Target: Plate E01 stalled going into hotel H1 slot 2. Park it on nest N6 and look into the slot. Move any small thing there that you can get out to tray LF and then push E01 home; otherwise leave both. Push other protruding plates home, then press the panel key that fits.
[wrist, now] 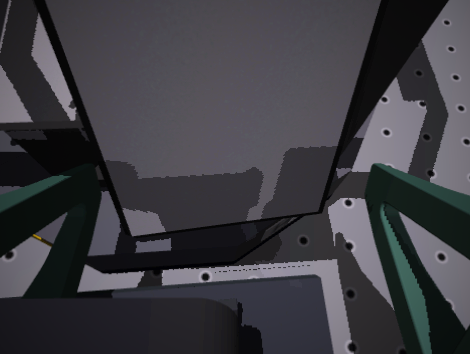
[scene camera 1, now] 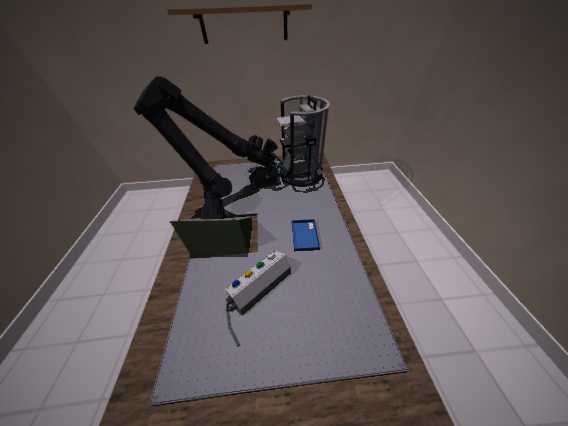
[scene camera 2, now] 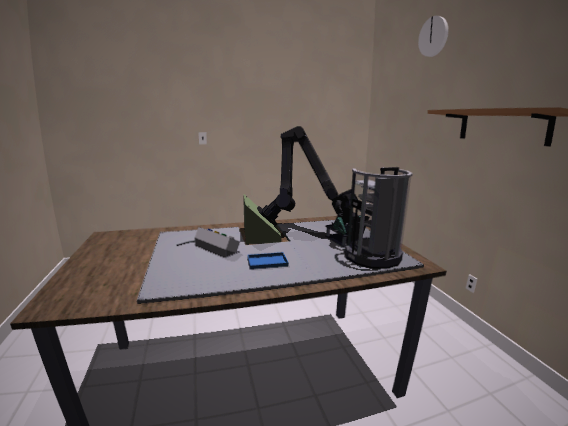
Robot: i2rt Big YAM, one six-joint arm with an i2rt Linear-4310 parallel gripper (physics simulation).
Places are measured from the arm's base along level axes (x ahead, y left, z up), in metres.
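Pixels of known places: gripper, fingertip midpoint: [wrist: 233,178] [scene camera 1: 284,168]; arm's base at its link origin: [scene camera 1: 214,218] [scene camera 2: 266,217].
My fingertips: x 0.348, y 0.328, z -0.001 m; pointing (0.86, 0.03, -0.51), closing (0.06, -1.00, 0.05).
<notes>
Ahead of a thing's pixels: the offset from my fingertips to its top centre. "*": to the spot under its first point.
The round caged hotel tower {dx +0.103, dy +0.042, dz +0.323 m} [scene camera 1: 292,140] [scene camera 2: 385,215] stands at the table's far end. A pale plate {dx +0.043, dy +0.037, dz +0.243 m} [scene camera 1: 289,121] sticks out from its upper part. My gripper [scene camera 1: 278,166] [scene camera 2: 342,225] [wrist: 233,178] is open beside the tower's lower part. In the wrist view, a large dark grey flat surface {* dx +0.011, dy +0.004, dz +0.030 m} [wrist: 225,100] lies between and beyond the green fingers, with nothing gripped. A blue-grey slab {* dx -0.041, dy -0.024, dz -0.017 m} [wrist: 290,310] lies below it. Plate E01, slot 2 and nest N6 cannot be told for certain. A blue tray {dx +0.027, dy -0.419, dz -0.060 m} [scene camera 1: 305,239] [scene camera 2: 267,260] holds a small white patch. The key panel {dx -0.176, dy -0.607, dz +0.007 m} [scene camera 1: 265,286] [scene camera 2: 216,241] has blue, yellow, green and white keys.
A green slanted board [scene camera 1: 215,237] [scene camera 2: 257,225] stands beside the arm's base. A cable {* dx -0.269, dy -0.750, dz -0.072 m} [scene camera 1: 232,330] trails from the key panel. A low dark fixture {dx -0.116, dy +0.014, dz -0.001 m} [scene camera 1: 264,177] sits beside the tower. A wooden shelf [scene camera 1: 240,9] [scene camera 2: 500,111] hangs on the wall.
</notes>
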